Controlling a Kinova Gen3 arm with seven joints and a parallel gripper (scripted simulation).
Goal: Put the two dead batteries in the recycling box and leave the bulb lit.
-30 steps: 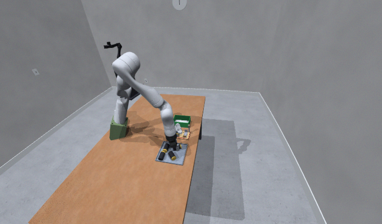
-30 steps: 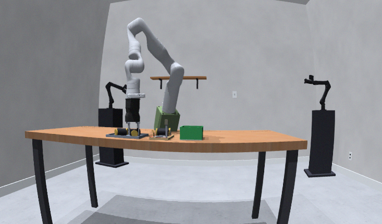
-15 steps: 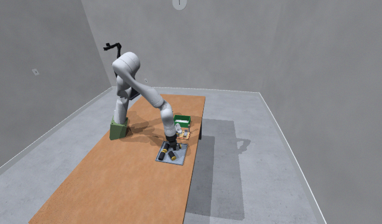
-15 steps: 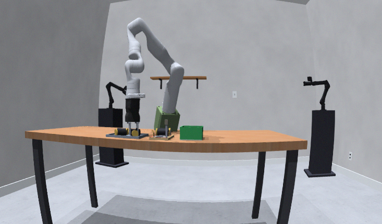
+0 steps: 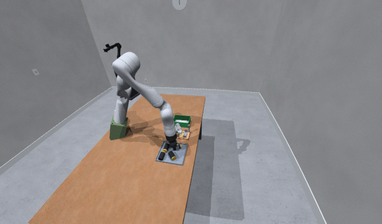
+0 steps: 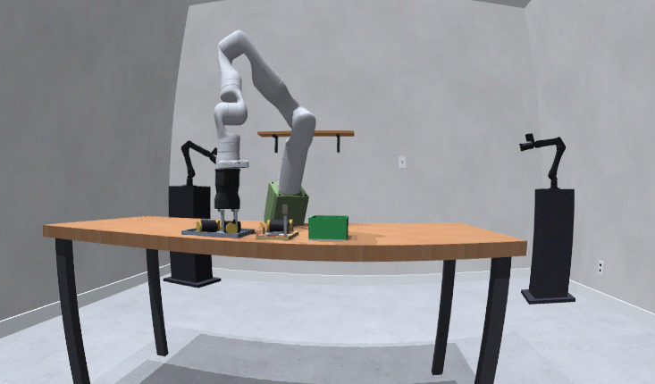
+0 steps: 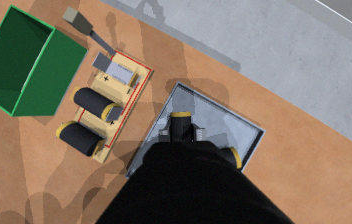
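Now: hand 50 mm to the left of the grey tray, 20 mm past it and 20 mm above it. The rest, counted from my hand: green recycling box 270 mm to the left, 90 mm behind, 10 mm below.
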